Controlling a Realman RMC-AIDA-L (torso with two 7-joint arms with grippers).
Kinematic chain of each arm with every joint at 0, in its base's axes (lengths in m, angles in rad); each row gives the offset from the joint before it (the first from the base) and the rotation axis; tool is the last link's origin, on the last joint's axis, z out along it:
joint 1: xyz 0 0 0.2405 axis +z
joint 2: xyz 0 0 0 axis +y
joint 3: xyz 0 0 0.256 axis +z
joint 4: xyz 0 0 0 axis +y
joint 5: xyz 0 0 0.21 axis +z
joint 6: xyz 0 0 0 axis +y
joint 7: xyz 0 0 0.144 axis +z
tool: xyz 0 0 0
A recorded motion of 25 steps. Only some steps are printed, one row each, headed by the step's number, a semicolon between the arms.
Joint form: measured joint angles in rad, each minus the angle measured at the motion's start. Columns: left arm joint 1, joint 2, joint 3, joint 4, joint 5, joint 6, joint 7; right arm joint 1, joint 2, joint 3, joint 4, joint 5, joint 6, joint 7.
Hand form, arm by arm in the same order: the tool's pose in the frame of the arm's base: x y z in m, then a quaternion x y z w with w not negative. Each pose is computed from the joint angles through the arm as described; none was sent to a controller.
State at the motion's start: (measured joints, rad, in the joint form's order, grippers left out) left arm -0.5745 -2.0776 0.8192 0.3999 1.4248 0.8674 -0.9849; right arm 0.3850 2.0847 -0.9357 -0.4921 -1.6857 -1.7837 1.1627
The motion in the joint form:
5: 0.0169 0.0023 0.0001 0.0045 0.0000 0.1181 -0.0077; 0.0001 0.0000 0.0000 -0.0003 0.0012 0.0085 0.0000
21: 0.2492 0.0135 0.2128 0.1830 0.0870 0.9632 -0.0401; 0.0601 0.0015 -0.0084 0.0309 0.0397 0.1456 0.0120
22: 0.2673 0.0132 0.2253 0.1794 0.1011 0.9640 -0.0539; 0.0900 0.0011 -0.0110 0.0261 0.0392 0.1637 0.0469
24: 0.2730 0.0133 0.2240 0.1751 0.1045 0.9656 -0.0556; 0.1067 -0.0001 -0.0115 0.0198 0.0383 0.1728 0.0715
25: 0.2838 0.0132 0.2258 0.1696 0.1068 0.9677 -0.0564; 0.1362 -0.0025 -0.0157 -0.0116 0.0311 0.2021 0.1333
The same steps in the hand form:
5: -0.2904 0.3886 -0.0069 -0.84661 -0.24482 -0.25567 0.39742; 0.2564 0.2556 -0.0287 -0.91115 0.17269 0.37295 0.02977
21: -0.2496 0.2519 -0.0059 -0.90700 -0.07081 -0.40859 0.07336; 0.2509 0.2841 -0.0369 -0.91296 0.18769 0.35535 0.07073
22: -0.2546 0.2446 -0.0094 -0.90908 -0.08680 -0.40252 0.06330; 0.2435 0.2938 -0.0371 -0.91412 0.19074 0.35160 0.06616
24: -0.2566 0.2424 -0.0099 -0.90872 -0.09208 -0.40227 0.06261; 0.2392 0.2997 -0.0363 -0.91469 0.19296 0.34936 0.06368
25: -0.2595 0.2385 -0.0109 -0.90806 -0.09953 -0.40215 0.06168; 0.2307 0.3131 -0.0333 -0.91758 0.19814 0.33876 0.06353

